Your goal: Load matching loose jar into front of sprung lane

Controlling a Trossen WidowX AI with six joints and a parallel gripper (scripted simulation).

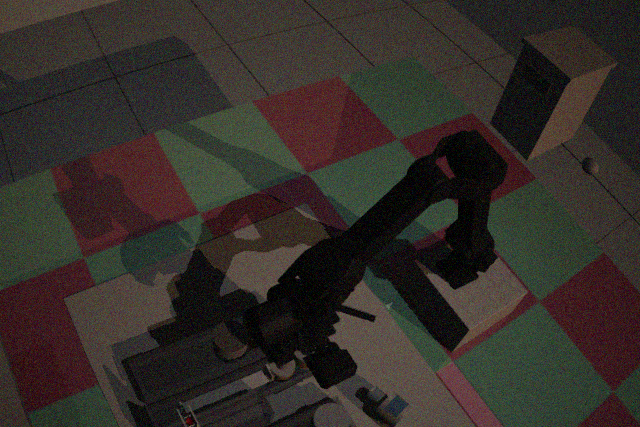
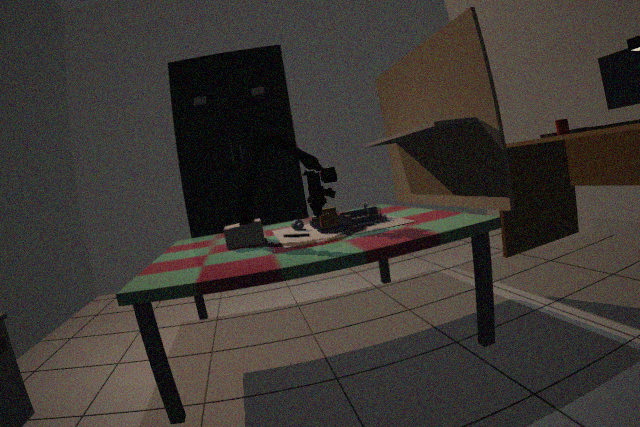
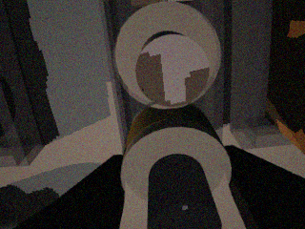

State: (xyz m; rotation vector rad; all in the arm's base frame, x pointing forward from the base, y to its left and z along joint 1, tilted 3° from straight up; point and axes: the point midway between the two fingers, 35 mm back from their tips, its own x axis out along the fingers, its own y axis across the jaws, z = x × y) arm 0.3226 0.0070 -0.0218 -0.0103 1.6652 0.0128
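Now: gripper tip 70 mm short of the pale mat, 50 mm above it and 10 mm to the right of it. From my gripper tip the other things lie so: grey lane fixture 160 mm ahead, 30 mm to the left, 30 mm below; then black rod 120 mm behind, 70 mm to the right, 40 mm below; then red-marked part 230 mm ahead, 40 mm to the left, 20 mm above.
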